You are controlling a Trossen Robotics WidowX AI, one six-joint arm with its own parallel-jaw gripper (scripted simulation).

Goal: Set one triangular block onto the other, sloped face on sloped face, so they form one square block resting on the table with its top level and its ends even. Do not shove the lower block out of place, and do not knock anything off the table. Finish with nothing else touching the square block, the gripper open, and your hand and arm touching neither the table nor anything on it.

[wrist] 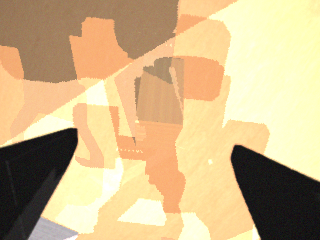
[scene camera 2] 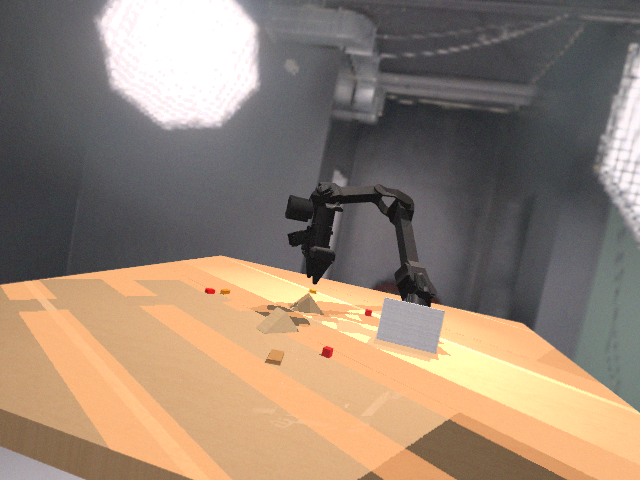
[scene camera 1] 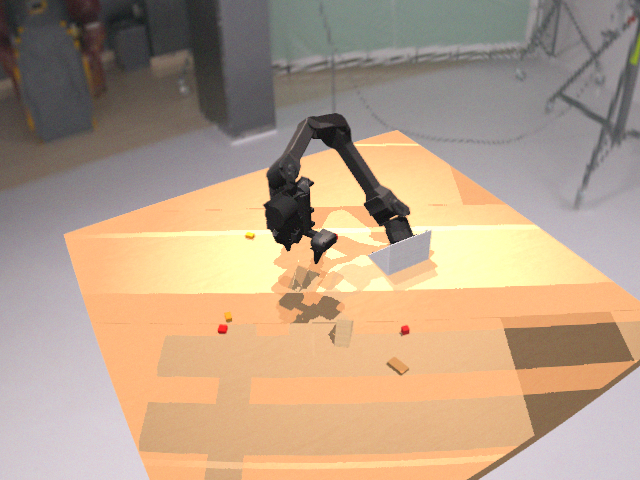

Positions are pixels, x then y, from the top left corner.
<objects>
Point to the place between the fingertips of my gripper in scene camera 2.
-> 311,281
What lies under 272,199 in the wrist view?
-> My gripper.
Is my gripper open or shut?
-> Open.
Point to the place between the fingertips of my gripper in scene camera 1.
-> At 302,257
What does my gripper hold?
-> Nothing.
</objects>
